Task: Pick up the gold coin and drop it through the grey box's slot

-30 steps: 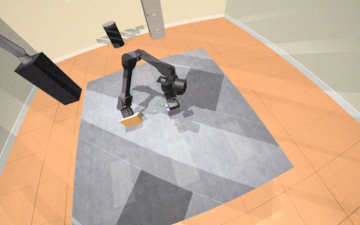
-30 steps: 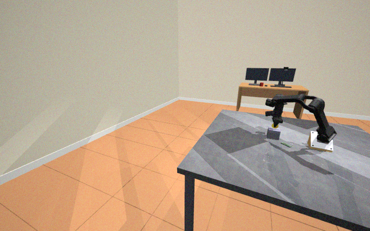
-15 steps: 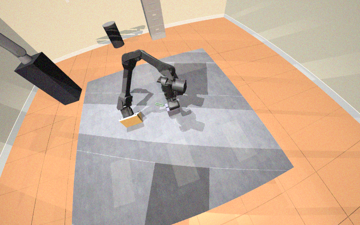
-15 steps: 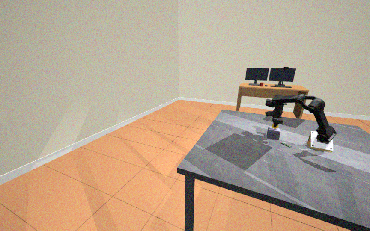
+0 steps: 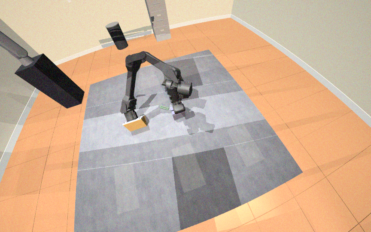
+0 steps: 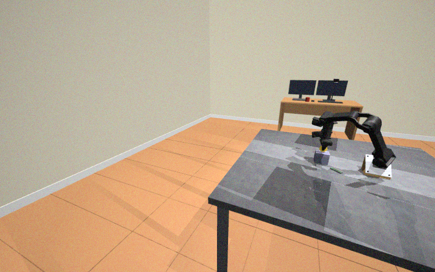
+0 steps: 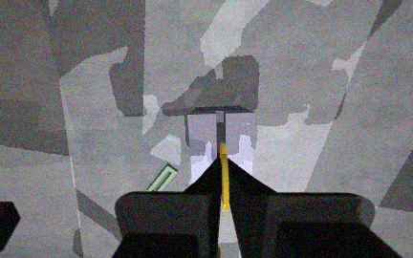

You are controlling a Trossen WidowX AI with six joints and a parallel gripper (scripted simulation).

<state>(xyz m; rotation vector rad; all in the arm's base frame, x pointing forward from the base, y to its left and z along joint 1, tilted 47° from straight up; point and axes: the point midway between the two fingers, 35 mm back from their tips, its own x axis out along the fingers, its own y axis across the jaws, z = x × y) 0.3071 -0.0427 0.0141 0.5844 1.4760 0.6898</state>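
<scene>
Right now the gold coin is 10 mm above my gripper tip.
</scene>
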